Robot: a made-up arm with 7 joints.
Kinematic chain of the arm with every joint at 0, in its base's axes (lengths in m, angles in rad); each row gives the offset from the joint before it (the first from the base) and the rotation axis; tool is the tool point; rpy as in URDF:
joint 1: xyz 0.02 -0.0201 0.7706 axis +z
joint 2: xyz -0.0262 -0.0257 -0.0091 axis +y
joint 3: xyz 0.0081 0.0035 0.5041 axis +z
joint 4: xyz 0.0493 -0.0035 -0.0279 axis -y
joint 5: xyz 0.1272 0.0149 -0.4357 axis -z
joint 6: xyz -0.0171 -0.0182 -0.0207 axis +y
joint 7: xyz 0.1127 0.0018 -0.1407 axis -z
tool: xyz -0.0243 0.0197 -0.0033 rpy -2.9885 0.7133 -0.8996
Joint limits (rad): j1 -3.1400..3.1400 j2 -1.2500..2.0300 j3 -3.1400..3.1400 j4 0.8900..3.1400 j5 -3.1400..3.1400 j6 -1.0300..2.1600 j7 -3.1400..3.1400
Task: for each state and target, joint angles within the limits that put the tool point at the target. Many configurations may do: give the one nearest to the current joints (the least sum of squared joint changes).
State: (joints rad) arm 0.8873 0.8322 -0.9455 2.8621 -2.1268 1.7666 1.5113
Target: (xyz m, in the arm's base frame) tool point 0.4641 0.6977 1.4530
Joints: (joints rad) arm 1.1355 0.9732 -0.9573 2.8524 -2.2149 1.5605 1.5647
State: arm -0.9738 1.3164 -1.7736 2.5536 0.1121 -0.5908 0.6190
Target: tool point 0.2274 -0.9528 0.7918
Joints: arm -1.4360 1.4940 -1.8024 2.8633 0.0830 -1.0300 0.6986
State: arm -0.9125 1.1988 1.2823 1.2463 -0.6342 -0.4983 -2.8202
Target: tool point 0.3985 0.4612 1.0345
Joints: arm -0.3396 0.9942 1.5151 0.8900 -1.1553 -0.5431 -2.8496
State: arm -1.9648 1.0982 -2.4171 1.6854 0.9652 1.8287 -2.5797
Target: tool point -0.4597 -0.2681 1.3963
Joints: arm -1.7589 1.1472 -2.6255 1.8156 0.9376 1.8024 -2.5740
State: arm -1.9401 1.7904 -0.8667 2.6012 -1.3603 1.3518 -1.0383
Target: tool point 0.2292 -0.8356 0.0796
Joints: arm -1.0746 2.0300 -0.4161 2.5246 -1.4416 0.9291 -1.0982
